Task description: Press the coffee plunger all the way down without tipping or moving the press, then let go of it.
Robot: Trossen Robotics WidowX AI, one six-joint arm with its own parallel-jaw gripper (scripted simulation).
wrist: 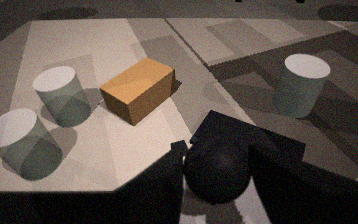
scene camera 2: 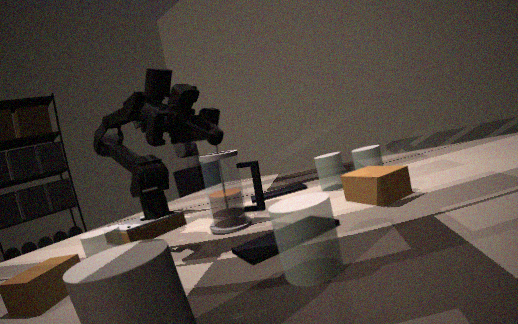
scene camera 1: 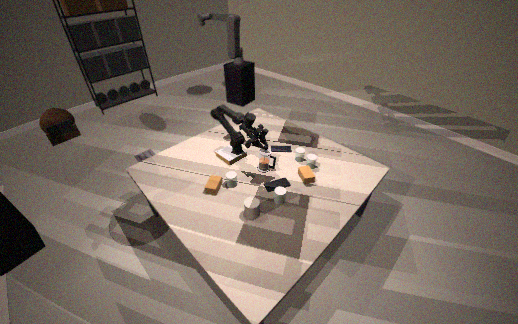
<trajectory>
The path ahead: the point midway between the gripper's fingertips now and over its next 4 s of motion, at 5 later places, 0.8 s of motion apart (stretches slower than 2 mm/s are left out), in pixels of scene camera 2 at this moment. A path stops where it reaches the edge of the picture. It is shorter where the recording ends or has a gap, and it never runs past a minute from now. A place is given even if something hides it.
My gripper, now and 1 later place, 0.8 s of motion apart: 217,135; 209,119
</trajectory>
